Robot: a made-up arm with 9 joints.
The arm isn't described. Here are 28 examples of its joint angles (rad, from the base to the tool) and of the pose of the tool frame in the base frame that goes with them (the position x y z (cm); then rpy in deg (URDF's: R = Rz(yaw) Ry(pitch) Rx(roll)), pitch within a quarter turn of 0, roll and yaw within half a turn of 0).
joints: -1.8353 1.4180 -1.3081 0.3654 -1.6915 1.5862 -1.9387 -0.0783 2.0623
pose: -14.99 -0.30 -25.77 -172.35 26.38 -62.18
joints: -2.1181 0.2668 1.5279 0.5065 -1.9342 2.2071 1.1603 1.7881 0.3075
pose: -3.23 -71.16 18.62 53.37 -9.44 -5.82
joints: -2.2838 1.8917 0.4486 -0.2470 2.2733 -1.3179 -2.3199 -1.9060 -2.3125
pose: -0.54 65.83 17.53 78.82 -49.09 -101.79
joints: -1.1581 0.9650 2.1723 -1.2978 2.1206 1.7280 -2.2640 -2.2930 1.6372
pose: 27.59 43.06 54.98 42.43 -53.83 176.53
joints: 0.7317 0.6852 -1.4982 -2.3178 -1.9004 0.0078 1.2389 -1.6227 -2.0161
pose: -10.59 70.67 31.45 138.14 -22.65 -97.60
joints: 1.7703 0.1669 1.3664 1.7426 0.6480 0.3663 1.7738 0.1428 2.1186
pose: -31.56 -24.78 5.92 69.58 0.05 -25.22
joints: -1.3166 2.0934 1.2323 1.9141 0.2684 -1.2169 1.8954 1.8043 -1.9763
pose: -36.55 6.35 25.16 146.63 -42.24 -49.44
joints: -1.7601 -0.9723 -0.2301 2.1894 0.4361 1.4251 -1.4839 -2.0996 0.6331
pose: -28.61 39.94 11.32 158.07 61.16 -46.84
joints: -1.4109 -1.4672 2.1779 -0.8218 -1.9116 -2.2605 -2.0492 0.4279 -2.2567
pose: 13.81 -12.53 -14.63 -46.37 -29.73 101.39
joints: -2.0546 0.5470 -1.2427 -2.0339 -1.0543 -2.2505 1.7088 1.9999 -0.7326
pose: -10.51 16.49 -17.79 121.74 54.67 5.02
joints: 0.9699 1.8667 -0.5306 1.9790 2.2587 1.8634 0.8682 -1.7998 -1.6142
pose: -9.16 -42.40 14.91 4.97 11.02 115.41
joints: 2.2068 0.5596 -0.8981 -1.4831 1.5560 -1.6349 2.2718 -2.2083 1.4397
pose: 12.43 -12.53 45.86 -27.89 34.20 -163.52
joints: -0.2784 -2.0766 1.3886 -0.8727 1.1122 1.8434 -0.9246 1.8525 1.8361
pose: 4.02 -98.33 -10.67 -72.47 8.17 -172.73
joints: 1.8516 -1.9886 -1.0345 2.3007 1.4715 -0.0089 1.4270 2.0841 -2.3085
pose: -44.18 35.67 -7.21 -120.36 -47.40 -124.68
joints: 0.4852 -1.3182 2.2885 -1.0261 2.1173 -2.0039 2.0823 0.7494 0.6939
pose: 62.29 -31.40 39.97 62.01 -27.86 -4.28
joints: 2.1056 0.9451 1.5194 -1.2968 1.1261 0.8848 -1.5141 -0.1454 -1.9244
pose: -46.49 -19.08 -12.69 2.13 64.75 78.91
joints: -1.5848 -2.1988 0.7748 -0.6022 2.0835 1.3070 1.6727 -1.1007 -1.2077
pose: 7.06 -12.11 -47.24 -69.68 -12.08 53.61
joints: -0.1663 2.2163 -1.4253 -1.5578 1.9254 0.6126 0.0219 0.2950 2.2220
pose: -43.24 21.64 27.58 139.88 0.26 -161.04
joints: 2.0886 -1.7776 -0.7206 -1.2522 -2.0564 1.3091 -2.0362 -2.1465 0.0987
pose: 35.17 56.44 45.22 -143.79 -7.06 -82.43
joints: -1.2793 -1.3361 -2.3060 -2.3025 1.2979 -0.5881 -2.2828 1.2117 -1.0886
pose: 20.39 -40.89 -28.80 11.52 10.88 -158.97
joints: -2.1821 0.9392 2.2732 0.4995 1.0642 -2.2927 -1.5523 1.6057 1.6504
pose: -79.99 -48.56 -35.57 -147.97 20.44 150.12
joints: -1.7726 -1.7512 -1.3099 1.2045 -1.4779 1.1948 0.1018 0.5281 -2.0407
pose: -2.27 -29.98 -12.59 -39.67 45.30 153.87
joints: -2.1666 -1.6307 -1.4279 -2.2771 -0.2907 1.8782 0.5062 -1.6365 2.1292
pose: 71.16 -6.15 -16.08 122.13 18.74 130.24
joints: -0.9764 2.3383 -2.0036 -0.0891 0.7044 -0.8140 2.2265 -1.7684 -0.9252
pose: -0.42 -14.04 -4.47 -63.04 -65.94 176.80
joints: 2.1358 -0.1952 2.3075 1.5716 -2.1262 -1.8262 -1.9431 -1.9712 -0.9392
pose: -27.90 21.84 12.04 -142.52 63.75 151.51
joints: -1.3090 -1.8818 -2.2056 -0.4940 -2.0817 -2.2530 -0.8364 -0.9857 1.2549
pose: -20.28 -0.35 -16.58 136.97 25.67 -86.94
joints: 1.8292 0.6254 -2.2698 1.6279 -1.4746 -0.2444 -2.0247 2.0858 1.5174
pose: -92.07 27.77 -20.32 149.80 -55.83 -155.67
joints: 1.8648 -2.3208 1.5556 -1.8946 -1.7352 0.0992 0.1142 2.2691 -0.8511
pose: -44.43 11.62 34.61 54.11 -63.67 173.48
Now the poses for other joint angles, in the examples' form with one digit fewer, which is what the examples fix.
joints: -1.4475 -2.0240 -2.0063 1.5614 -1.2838 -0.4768 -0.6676 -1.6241 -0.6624
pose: 41.0 4.6 -1.0 25.9 38.3 -144.3
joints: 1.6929 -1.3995 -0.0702 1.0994 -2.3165 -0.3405 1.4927 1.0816 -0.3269
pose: 17.9 -17.6 -29.0 129.6 60.5 -144.5
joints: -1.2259 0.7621 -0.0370 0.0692 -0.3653 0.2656 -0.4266 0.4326 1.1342
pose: 6.3 -0.7 0.4 98.0 -25.0 47.0
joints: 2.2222 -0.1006 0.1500 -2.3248 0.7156 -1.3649 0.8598 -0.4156 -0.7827
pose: 18.6 21.0 -3.6 -23.3 -5.0 -168.2
